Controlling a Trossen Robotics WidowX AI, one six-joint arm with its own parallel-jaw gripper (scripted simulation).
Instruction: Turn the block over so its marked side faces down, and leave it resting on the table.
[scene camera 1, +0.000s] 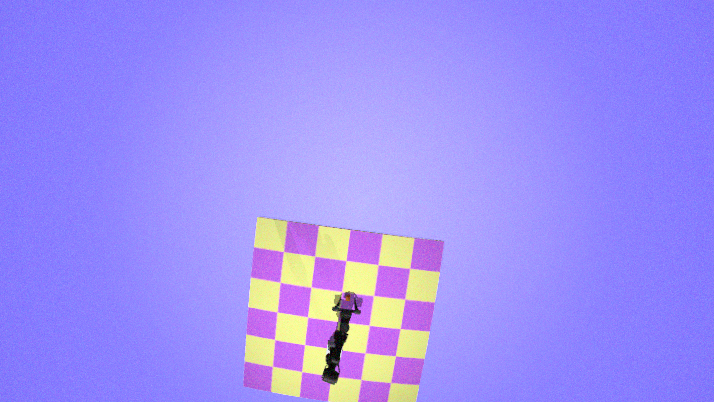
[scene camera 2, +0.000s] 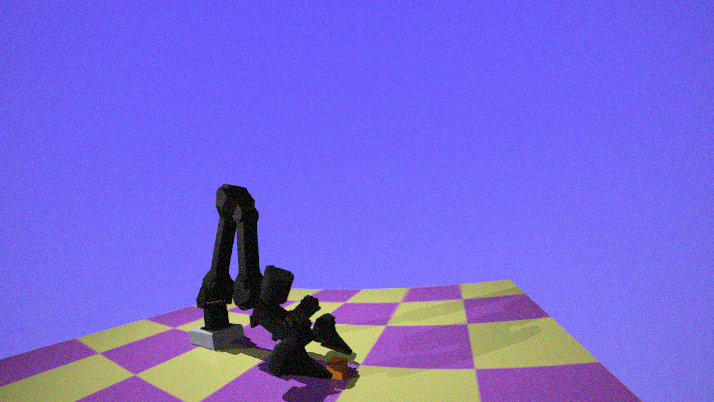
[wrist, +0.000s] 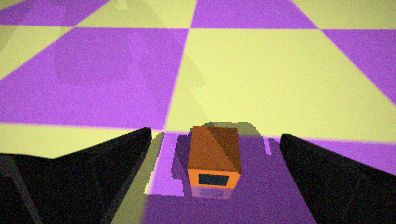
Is my gripper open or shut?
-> Open.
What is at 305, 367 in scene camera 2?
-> My gripper.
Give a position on a block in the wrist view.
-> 214, 161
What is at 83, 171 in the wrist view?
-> My gripper.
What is my gripper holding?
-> Nothing.
